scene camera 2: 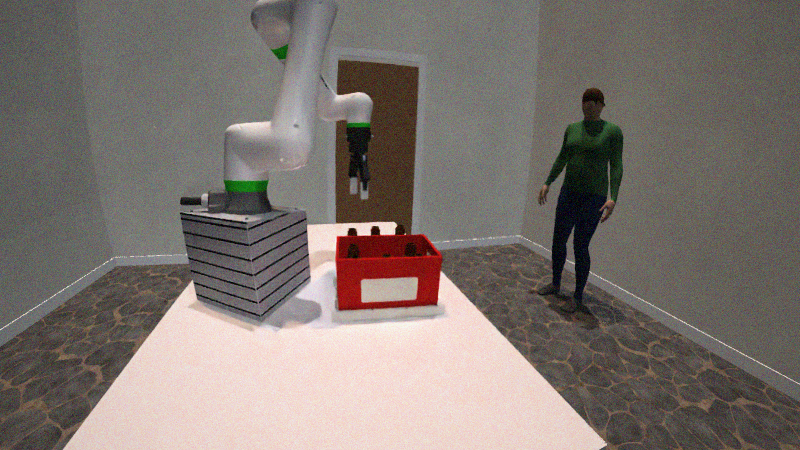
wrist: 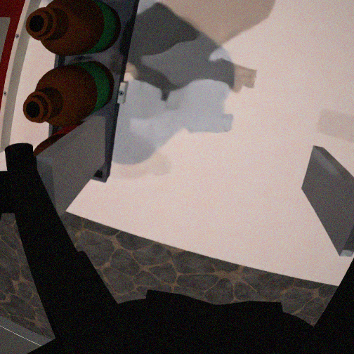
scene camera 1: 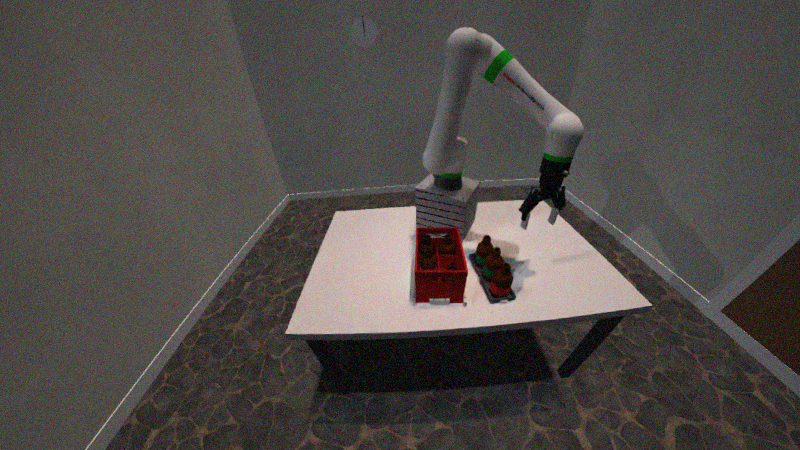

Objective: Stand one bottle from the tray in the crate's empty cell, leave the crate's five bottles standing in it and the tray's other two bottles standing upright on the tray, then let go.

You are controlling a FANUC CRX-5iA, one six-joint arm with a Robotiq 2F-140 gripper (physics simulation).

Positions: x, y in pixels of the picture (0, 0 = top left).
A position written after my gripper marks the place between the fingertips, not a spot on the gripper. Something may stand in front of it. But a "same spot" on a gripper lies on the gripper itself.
Labels:
my gripper: scene camera 2; wrist 208, 152; scene camera 1
same spot on my gripper: [scene camera 2: 363, 168] = [scene camera 1: 525, 200]

